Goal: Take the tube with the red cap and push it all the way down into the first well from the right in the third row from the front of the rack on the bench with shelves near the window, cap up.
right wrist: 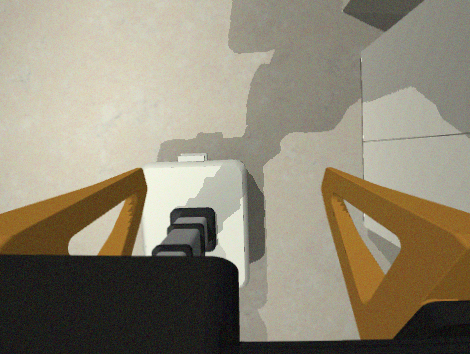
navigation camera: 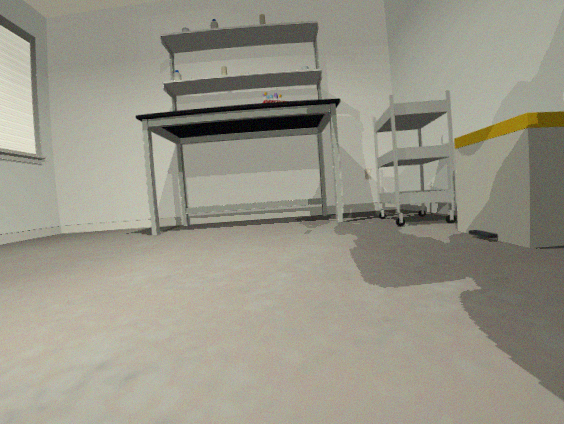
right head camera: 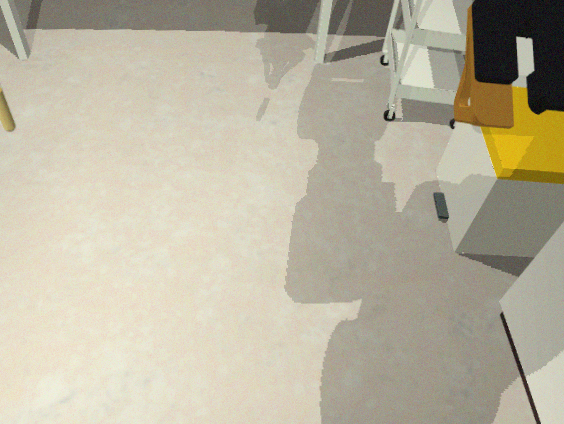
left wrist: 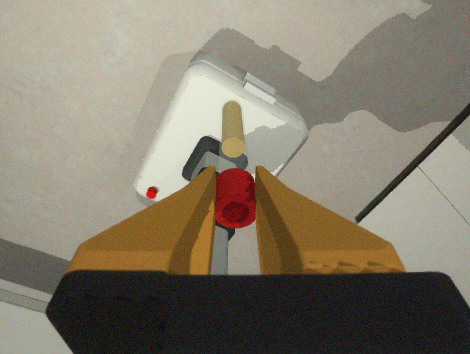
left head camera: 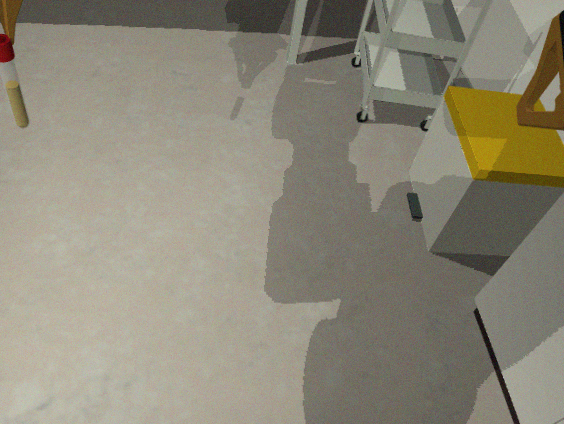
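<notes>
The tube with the red cap is held cap up by my left gripper, which is shut on its red cap; the tube's lower part shows at the left edge of the right head camera view. My right gripper is open, with floor and the robot's base behind it. The bench with shelves stands across the room in the navigation view, with the window at the left. A small red rack with coloured caps sits on its top, right of the middle. Its wells are too small to tell apart.
A white cart on casters stands right of the bench. A grey cabinet with a yellow top stands at the right. A white cabinet is nearer. Small bottles stand on the bench's shelves.
</notes>
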